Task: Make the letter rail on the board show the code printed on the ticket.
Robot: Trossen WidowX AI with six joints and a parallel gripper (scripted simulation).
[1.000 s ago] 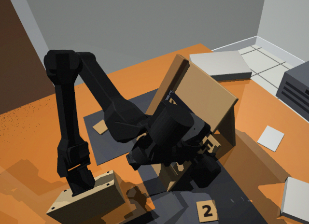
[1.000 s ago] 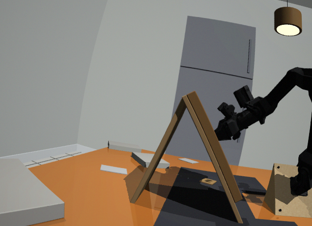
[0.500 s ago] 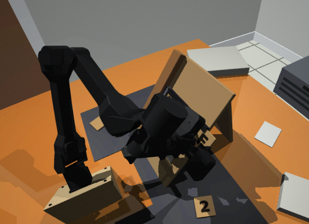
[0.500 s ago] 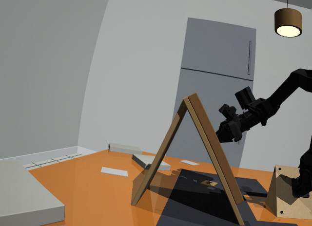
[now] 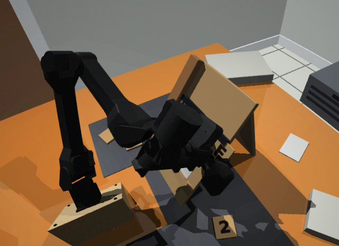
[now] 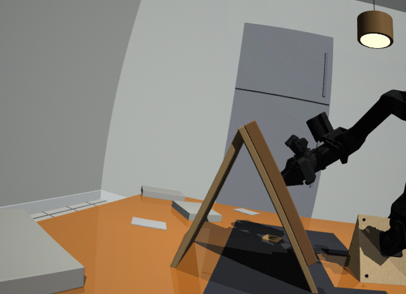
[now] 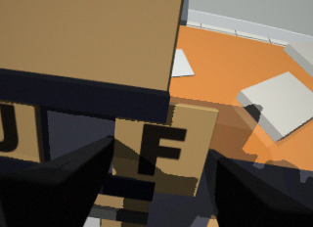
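Now: gripper tip 80 mm above the white ticket, 70 mm to the right of it and 60 mm past it. Also, from my gripper tip: f tile right at my gripper tip; then letter tile 360 mm to the left, 240 mm behind, 180 mm below; then grey mat 180 mm below, 140 mm behind, 80 mm to the left.
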